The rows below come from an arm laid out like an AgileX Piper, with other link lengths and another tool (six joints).
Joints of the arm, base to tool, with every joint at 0 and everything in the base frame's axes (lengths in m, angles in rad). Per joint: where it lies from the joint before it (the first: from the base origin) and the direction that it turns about. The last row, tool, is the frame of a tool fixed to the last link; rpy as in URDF.
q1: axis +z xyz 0 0 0.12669
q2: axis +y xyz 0 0 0
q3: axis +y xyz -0.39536 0 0.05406
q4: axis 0.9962 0 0.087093 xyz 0.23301 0 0.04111
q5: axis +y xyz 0 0 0
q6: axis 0.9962 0 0.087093 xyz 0.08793 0 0.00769
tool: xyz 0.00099 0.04 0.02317 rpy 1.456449 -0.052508 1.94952
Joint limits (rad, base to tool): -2.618..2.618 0..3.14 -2.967..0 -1.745..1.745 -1.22..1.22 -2.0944..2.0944
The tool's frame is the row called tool.
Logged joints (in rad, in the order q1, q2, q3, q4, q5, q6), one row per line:
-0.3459, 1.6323, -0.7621, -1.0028, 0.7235, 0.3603
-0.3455, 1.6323, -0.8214, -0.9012, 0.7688, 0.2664
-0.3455, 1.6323, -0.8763, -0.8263, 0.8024, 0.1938
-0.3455, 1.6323, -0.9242, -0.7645, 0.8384, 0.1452
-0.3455, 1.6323, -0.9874, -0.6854, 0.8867, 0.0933
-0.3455, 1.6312, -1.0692, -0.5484, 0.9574, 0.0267
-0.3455, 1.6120, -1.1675, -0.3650, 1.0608, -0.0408
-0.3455, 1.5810, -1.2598, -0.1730, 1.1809, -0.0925
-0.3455, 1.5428, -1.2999, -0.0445, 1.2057, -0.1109
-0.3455, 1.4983, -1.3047, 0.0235, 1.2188, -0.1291
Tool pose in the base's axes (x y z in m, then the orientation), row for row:
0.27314, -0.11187, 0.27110, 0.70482, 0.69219, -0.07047, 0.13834
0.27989, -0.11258, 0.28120, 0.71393, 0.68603, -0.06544, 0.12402
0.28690, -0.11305, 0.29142, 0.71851, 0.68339, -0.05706, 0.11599
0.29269, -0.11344, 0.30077, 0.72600, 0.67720, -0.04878, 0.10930
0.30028, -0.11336, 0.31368, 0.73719, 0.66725, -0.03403, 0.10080
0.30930, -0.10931, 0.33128, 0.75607, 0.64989, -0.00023, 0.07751
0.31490, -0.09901, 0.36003, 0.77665, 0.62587, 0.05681, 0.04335
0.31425, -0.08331, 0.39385, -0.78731, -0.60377, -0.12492, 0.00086
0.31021, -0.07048, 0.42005, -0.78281, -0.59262, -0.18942, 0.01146
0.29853, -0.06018, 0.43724, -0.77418, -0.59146, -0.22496, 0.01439
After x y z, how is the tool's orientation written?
As a quaternion, x y z w.
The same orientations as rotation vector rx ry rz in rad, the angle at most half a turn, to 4 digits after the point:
2.0382, 2.0017, -0.2038
2.0814, 2.0001, -0.1908
2.1044, 2.0016, -0.1671
2.1346, 1.9911, -0.1434
2.1782, 1.9715, -0.1005
2.2647, 1.9467, -0.0007
2.3748, 1.9137, 0.1737
-2.4721, -1.8958, -0.3922
-2.4415, -1.8483, -0.5908
-2.4101, -1.8413, -0.7003

